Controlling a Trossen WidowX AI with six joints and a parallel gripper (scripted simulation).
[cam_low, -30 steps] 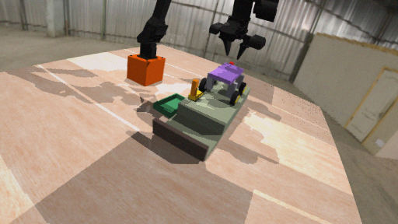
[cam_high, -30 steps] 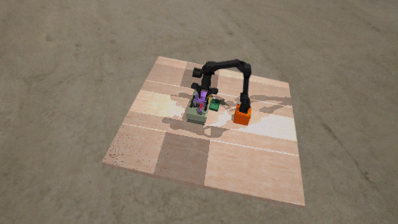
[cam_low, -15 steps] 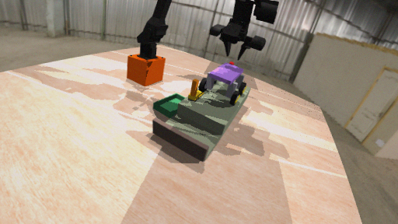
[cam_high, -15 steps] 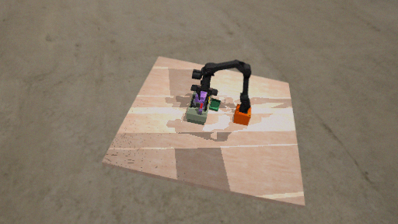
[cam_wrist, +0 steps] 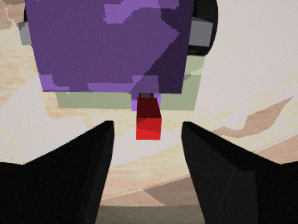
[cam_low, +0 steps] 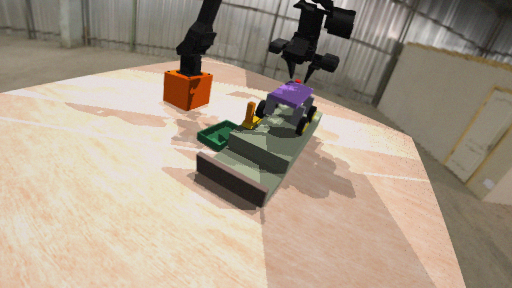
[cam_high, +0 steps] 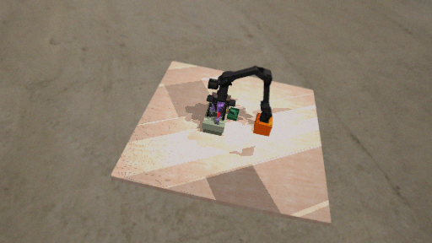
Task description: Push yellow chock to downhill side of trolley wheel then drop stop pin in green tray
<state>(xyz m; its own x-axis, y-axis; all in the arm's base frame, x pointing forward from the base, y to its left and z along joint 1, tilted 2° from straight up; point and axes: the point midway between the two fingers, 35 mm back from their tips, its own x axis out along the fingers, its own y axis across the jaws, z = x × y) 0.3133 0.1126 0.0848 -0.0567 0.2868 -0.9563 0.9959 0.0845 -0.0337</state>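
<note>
Now: the stop pin 1 cm to the left of my gripper tip and 4 cm below it. From my gripper tip the other things lie so: yellow chock 2 cm behind, 17 cm to the right, 8 cm below; then dark raised lip 5 cm ahead, 34 cm to the right, 13 cm below; then trolley 3 cm ahead, 8 cm to the right, 5 cm below.
</note>
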